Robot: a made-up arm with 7 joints. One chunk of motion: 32 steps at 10 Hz.
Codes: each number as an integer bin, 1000 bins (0 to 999) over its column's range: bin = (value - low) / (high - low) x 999, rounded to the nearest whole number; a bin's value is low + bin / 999 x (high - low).
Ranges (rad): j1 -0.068..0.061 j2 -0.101..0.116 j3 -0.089..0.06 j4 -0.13..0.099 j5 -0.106..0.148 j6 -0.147..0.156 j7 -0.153..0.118
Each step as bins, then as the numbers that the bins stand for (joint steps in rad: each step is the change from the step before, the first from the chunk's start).
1 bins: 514 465 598 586 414 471 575
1 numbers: -0.00163 0.00001 0.00019 0.00433 -0.00074 -0.00414 0.00298
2 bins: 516 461 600 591 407 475 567
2 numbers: -0.00137 -0.00086 0.00049 0.00547 -0.00252 -0.00293 0.00081
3 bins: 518 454 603 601 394 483 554
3 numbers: -0.00111 -0.00238 0.00094 0.00777 -0.00582 -0.00050 -0.00272
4 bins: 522 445 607 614 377 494 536
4 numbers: -0.00059 -0.00434 0.00153 0.01075 -0.01015 0.00283 -0.00760
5 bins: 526 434 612 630 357 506 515
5 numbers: -0.00008 -0.00673 0.00228 0.01441 -0.01523 0.00647 -0.01330
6 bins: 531 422 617 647 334 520 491
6 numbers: 0.00057 -0.00933 0.00303 0.01831 -0.02108 0.01072 -0.01981
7 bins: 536 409 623 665 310 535 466
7 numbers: 0.00121 -0.01216 0.00392 0.02244 -0.02718 0.01527 -0.02659
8 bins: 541 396 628 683 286 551 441
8 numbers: 0.00186 -0.01498 0.00467 0.02656 -0.03328 0.02012 -0.03337
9 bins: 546 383 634 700 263 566 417
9 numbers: 0.00250 -0.01781 0.00556 0.03046 -0.03913 0.02467 -0.03988
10 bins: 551 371 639 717 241 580 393
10 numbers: 0.00315 -0.02041 0.00631 0.03436 -0.04472 0.02892 -0.04639
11 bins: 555 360 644 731 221 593 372
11 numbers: 0.00367 -0.02280 0.00705 0.03757 -0.04981 0.03286 -0.05209
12 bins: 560 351 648 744 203 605 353
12 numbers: 0.00431 -0.02476 0.00765 0.04055 -0.05439 0.03650 -0.05724
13 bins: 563 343 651 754 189 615 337
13 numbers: 0.00470 -0.02649 0.00810 0.04284 -0.05795 0.03953 -0.06158
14 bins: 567 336 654 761 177 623 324
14 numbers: 0.00522 -0.02802 0.00854 0.04444 -0.06100 0.04196 -0.06511
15 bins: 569 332 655 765 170 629 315
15 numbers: 0.00547 -0.02888 0.00869 0.04536 -0.06278 0.04378 -0.06755
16 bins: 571 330 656 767 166 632 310
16 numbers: 0.00573 -0.02932 0.00884 0.04582 -0.06379 0.04469 -0.06891
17 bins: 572 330 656 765 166 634 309
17 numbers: 0.00586 -0.02932 0.00884 0.04536 -0.06379 0.04529 -0.06918
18 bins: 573 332 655 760 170 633 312
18 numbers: 0.00599 -0.02888 0.00869 0.04421 -0.06278 0.04499 -0.06836
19 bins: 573 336 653 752 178 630 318
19 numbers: 0.00599 -0.02802 0.00839 0.04238 -0.06074 0.04408 -0.06674
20 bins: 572 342 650 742 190 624 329
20 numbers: 0.00586 -0.02671 0.00795 0.04009 -0.05769 0.04226 -0.06375
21 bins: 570 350 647 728 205 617 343
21 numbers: 0.00560 -0.02497 0.00750 0.03688 -0.05388 0.04014 -0.05995
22 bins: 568 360 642 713 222 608 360
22 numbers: 0.00535 -0.02280 0.00675 0.03344 -0.04956 0.03741 -0.05534
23 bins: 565 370 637 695 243 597 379
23 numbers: 0.00496 -0.02063 0.00601 0.02931 -0.04422 0.03407 -0.05019
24 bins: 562 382 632 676 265 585 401
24 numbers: 0.00457 -0.01802 0.00526 0.02496 -0.03862 0.03043 -0.04422
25 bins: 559 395 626 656 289 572 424
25 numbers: 0.00418 -0.01520 0.00437 0.02037 -0.03252 0.02649 -0.03798
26 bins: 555 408 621 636 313 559 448
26 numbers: 0.00367 -0.01238 0.00362 0.01579 -0.02642 0.02255 -0.03147
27 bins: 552 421 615 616 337 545 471
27 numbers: 0.00328 -0.00955 0.00273 0.01121 -0.02032 0.01830 -0.02523
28 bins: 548 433 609 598 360 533 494
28 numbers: 0.00276 -0.00694 0.00183 0.00708 -0.01447 0.01466 -0.01899
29 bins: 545 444 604 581 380 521 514
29 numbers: 0.00238 -0.00456 0.00109 0.00318 -0.00938 0.01102 -0.01357
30 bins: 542 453 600 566 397 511 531
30 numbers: 0.00199 -0.00260 0.00049 -0.00026 -0.00506 0.00799 -0.00895
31 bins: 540 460 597 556 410 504 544
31 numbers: 0.00173 -0.00108 0.00004 -0.00255 -0.00176 0.00586 -0.00543
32 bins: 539 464 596 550 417 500 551
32 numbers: 0.00160 -0.00021 -0.00011 -0.00392 0.00002 0.00465 -0.00353
